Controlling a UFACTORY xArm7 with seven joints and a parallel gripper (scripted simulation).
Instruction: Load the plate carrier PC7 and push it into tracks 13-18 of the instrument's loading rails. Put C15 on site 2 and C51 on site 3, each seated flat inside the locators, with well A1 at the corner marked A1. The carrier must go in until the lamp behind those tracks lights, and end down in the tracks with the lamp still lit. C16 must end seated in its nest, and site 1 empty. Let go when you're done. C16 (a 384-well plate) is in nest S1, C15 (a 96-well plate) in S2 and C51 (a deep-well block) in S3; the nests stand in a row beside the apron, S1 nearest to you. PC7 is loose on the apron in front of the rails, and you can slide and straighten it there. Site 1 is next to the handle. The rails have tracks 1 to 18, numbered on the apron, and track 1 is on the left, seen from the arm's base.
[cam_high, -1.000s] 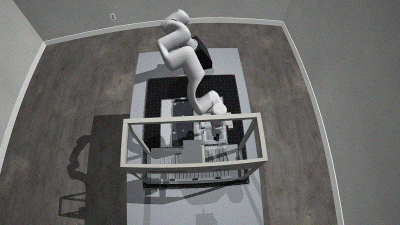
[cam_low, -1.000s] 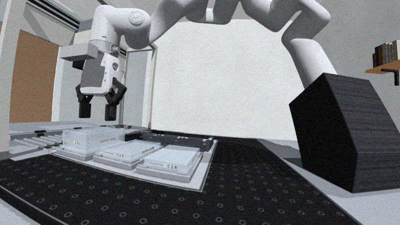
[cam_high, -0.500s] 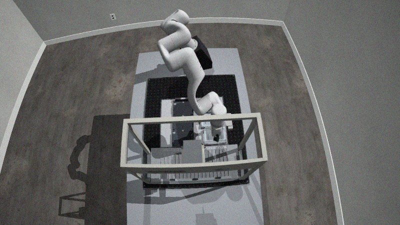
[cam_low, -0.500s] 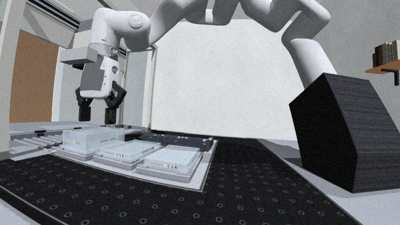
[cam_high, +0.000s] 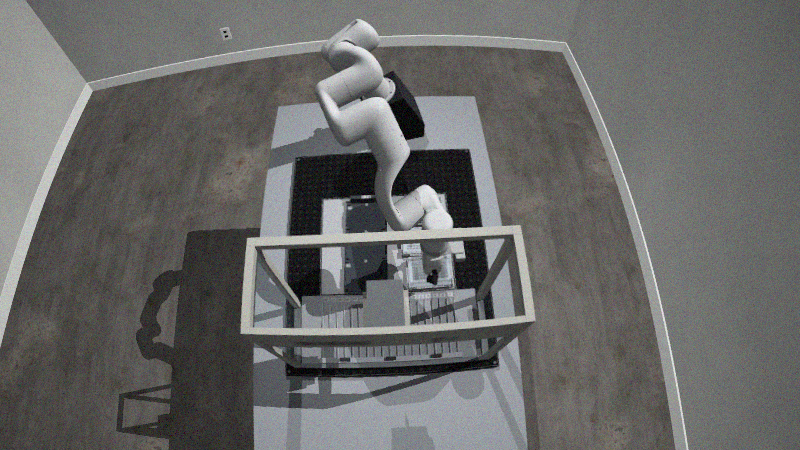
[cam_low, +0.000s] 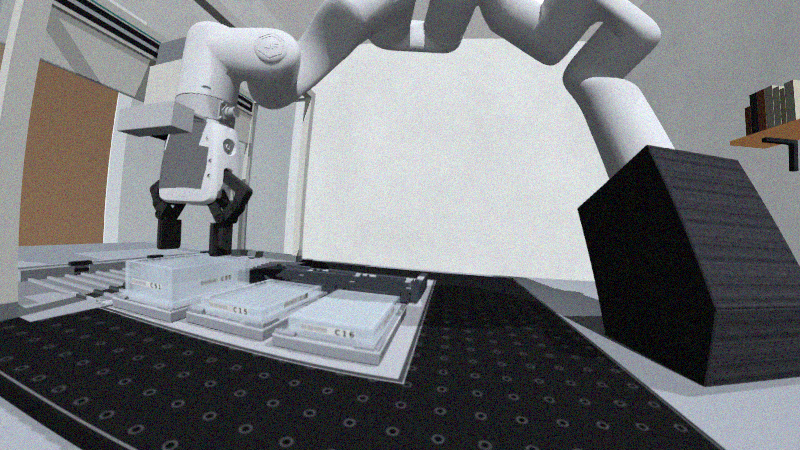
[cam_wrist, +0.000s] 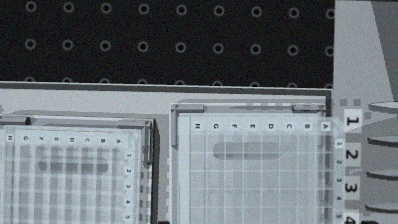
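The deep-well block C51 lies 4 cm below my hand. Also, from my hand: nest S2 (11 cm behind, 7 cm below, 1 cm to the right); then nest S3 (7 cm below); then dark carrier PC7 (19 cm to the right, 12 cm behind, 6 cm below).
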